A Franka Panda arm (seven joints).
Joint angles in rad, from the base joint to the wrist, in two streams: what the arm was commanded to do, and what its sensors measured. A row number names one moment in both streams.
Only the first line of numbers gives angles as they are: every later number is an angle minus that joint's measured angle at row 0.
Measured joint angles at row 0:
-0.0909 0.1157 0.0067 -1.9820 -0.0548 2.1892 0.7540
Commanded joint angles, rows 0 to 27:
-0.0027 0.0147 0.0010 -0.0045 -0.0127 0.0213 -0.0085
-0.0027 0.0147 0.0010 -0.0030 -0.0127 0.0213 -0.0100
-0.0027 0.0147 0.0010 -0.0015 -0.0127 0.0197 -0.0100
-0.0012 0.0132 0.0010 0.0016 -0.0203 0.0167 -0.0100
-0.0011 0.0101 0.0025 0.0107 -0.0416 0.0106 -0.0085
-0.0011 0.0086 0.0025 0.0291 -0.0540 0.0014 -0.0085
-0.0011 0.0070 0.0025 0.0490 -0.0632 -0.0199 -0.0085
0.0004 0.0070 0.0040 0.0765 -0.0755 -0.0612 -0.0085
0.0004 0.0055 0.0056 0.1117 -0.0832 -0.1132 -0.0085
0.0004 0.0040 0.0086 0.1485 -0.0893 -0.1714 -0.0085
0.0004 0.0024 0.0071 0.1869 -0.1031 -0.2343 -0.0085
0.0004 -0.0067 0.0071 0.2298 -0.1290 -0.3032 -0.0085
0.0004 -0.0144 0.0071 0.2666 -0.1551 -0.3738 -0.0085
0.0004 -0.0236 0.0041 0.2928 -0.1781 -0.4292 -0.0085
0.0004 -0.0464 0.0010 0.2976 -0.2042 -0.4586 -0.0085
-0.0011 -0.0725 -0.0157 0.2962 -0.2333 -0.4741 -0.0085
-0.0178 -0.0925 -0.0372 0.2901 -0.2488 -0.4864 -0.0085
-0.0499 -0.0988 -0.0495 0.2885 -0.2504 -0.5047 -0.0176
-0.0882 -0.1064 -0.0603 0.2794 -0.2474 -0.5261 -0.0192
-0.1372 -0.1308 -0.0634 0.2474 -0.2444 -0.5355 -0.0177
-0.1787 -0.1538 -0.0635 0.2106 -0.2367 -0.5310 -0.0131
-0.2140 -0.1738 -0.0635 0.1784 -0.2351 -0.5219 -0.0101
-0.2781 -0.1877 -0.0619 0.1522 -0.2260 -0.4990 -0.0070
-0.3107 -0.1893 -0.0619 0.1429 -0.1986 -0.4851 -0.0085
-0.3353 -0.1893 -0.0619 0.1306 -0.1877 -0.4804 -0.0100
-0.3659 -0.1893 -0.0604 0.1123 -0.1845 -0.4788 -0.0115
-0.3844 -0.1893 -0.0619 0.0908 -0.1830 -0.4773 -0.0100
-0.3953 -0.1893 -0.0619 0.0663 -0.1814 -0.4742 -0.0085
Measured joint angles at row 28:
-0.3393 -0.1618 -0.0813 0.1525 -0.2002 -0.5062 -0.0139
